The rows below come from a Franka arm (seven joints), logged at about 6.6 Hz.
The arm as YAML. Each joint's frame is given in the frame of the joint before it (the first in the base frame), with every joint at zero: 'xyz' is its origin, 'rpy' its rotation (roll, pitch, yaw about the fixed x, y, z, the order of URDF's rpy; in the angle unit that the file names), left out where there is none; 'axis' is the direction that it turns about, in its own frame. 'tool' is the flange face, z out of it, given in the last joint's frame.
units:
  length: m
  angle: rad
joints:
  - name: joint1
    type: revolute
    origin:
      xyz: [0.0, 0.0, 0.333]
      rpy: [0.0, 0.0, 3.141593]
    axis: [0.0, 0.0, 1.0]
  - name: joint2
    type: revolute
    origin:
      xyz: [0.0, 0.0, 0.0]
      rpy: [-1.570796, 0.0, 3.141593]
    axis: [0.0, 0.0, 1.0]
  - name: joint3
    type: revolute
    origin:
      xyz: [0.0, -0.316, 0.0]
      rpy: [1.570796, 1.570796, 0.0]
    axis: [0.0, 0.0, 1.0]
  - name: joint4
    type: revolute
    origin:
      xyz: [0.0, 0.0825, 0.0]
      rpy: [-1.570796, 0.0, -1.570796]
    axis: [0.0, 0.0, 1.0]
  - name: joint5
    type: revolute
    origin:
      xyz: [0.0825, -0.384, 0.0]
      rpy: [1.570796, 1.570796, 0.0]
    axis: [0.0, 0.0, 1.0]
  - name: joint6
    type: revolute
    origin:
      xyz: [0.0, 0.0, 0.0]
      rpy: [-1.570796, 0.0, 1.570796]
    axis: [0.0, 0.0, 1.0]
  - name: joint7
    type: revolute
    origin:
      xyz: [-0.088, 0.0, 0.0]
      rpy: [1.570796, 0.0, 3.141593]
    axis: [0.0, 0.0, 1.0]
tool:
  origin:
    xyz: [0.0, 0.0, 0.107]
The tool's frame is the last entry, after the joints.
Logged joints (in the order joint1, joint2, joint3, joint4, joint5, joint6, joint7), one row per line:
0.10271, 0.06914, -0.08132, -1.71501, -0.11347, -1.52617, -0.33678
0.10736, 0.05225, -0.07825, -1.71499, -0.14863, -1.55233, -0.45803
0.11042, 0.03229, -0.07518, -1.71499, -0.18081, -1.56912, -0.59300
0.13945, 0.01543, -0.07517, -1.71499, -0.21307, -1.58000, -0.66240
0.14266, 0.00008, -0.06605, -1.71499, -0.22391, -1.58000, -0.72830
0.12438, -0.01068, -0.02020, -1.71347, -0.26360, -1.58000, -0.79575
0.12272, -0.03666, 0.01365, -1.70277, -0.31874, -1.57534, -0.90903
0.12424, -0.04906, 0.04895, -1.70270, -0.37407, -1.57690, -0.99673
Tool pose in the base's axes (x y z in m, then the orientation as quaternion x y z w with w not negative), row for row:
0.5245, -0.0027, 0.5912, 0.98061, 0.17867, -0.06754, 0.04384
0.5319, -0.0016, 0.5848, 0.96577, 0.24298, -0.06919, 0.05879
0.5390, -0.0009, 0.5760, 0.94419, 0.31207, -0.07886, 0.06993
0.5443, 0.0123, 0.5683, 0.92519, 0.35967, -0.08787, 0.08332
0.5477, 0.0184, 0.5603, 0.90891, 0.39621, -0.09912, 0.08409
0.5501, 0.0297, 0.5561, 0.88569, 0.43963, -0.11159, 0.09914
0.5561, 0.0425, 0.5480, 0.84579, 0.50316, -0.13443, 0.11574
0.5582, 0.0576, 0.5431, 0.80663, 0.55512, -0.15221, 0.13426
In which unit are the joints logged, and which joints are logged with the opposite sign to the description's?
The joints are logged in radians. Opposite sign: joint2, joint6.
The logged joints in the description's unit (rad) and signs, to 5 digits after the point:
0.10271, -0.06914, -0.08132, -1.71501, -0.11347, 1.52617, -0.33678
0.10736, -0.05225, -0.07825, -1.71499, -0.14863, 1.55233, -0.45803
0.11042, -0.03229, -0.07518, -1.71499, -0.18081, 1.56912, -0.59300
0.13945, -0.01543, -0.07517, -1.71499, -0.21307, 1.58000, -0.66240
0.14266, -0.00008, -0.06605, -1.71499, -0.22391, 1.58000, -0.72830
0.12438, 0.01068, -0.02020, -1.71347, -0.26360, 1.58000, -0.79575
0.12272, 0.03666, 0.01365, -1.70277, -0.31874, 1.57534, -0.90903
0.12424, 0.04906, 0.04895, -1.70270, -0.37407, 1.57690, -0.99673

